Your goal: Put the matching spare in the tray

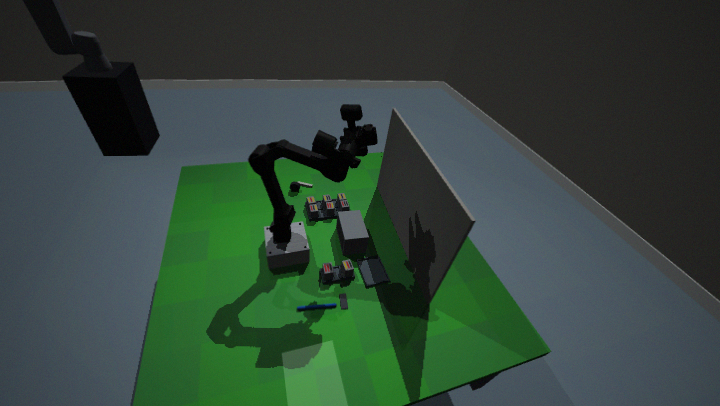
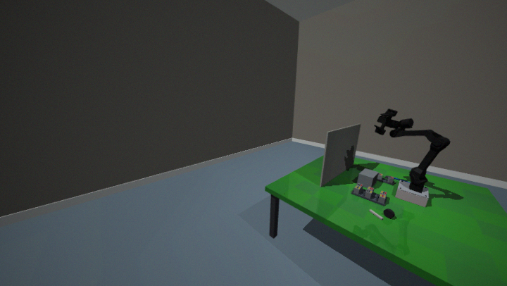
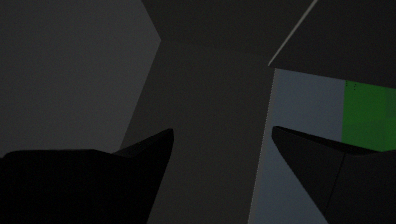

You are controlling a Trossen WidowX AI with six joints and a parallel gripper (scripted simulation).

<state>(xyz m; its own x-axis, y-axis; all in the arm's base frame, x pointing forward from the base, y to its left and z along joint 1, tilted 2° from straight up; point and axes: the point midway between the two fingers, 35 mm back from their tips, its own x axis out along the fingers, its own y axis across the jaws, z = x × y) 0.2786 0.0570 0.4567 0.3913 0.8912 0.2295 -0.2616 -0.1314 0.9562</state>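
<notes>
The grey spare lies 70 mm behind my gripper tip, 90 mm to the left of it and 500 mm below it. Round my gripper tip: grey mounted unit (70 mm to the right, 490 mm below); then tall grey panel (230 mm ahead, 70 mm to the right, 320 mm below); then rack (80 mm behind, 250 mm to the right, 530 mm below).
</notes>
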